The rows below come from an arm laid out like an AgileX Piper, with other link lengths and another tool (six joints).
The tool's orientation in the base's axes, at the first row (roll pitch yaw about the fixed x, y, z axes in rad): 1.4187 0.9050 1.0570
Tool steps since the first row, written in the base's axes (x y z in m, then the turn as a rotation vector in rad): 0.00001 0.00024 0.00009 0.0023 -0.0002 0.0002; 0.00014 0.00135 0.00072 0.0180 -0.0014 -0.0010; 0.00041 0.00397 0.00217 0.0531 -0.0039 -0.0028; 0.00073 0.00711 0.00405 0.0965 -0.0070 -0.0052; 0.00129 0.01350 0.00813 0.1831 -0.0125 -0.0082; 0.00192 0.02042 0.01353 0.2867 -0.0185 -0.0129
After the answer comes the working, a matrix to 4 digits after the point.
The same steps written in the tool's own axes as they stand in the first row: 0.00006 0.00024 -0.00007 0.0004 0.0005 0.0022; 0.00020 0.00149 -0.00032 0.0055 0.0028 0.0170; 0.00055 0.00441 -0.00094 0.0162 0.0086 0.0500; 0.00086 0.00800 -0.00167 0.0296 0.0157 0.0909; 0.00126 0.01543 -0.00321 0.0553 0.0314 0.1723; 0.00093 0.02409 -0.00477 0.0872 0.0499 0.2695
The tool's axes in the first row as the columns of a matrix, in the base's axes (rounded; the answer above uses it unrounded):
0.3036 0.2501 0.9194
0.5379 0.7514 -0.3820
-0.7864 0.6106 0.0936

